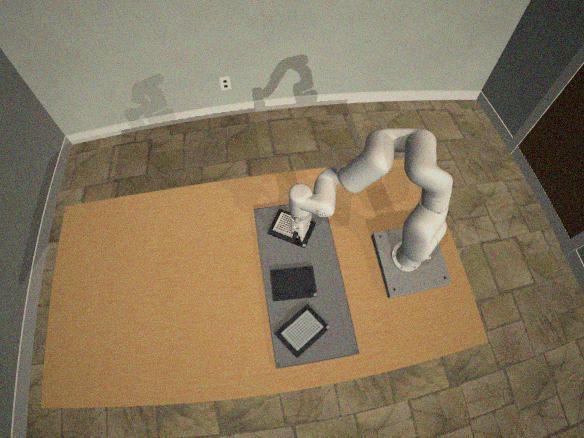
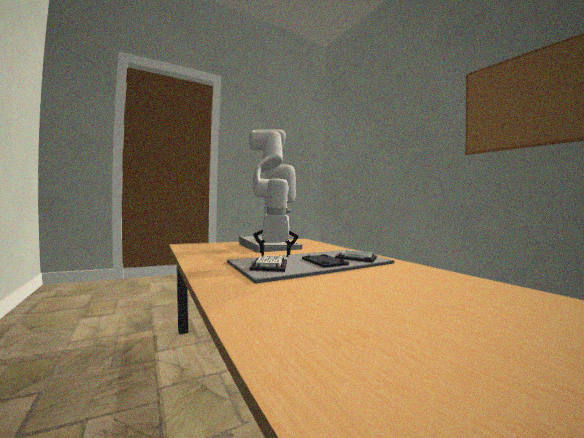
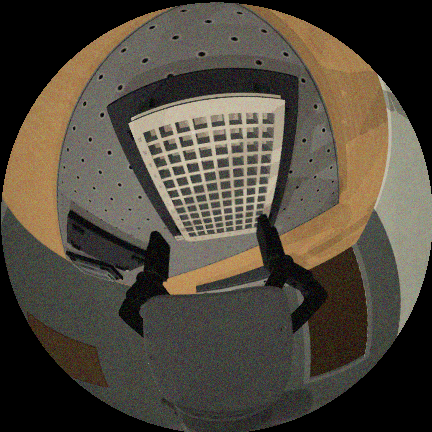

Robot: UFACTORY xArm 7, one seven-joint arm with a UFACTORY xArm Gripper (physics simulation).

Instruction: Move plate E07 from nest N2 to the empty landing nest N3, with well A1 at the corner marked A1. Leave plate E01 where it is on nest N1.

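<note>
A cream well plate (image 1: 284,223) (image 2: 270,261) (image 3: 220,170) sits in a black nest (image 1: 287,241) (image 2: 268,269) (image 3: 205,82) at one end of the grey board. A black nest (image 1: 293,283) (image 2: 325,260) (image 3: 100,240) in the middle is empty. A pale grey plate (image 1: 302,330) (image 2: 356,255) sits in a turned nest at the other end. Plate and nest labels and the A1 marks are not readable. My gripper (image 1: 297,237) (image 2: 275,254) (image 3: 208,231) is open and empty, low over the robot-side end of the cream plate, fingertips apart towards its two long sides.
The grey board (image 1: 325,260) (image 2: 240,263) (image 3: 190,30) with rows of holes lies on the wooden table (image 1: 150,280) (image 2: 400,340). The arm's base plate (image 1: 420,283) stands on the robot side of the board.
</note>
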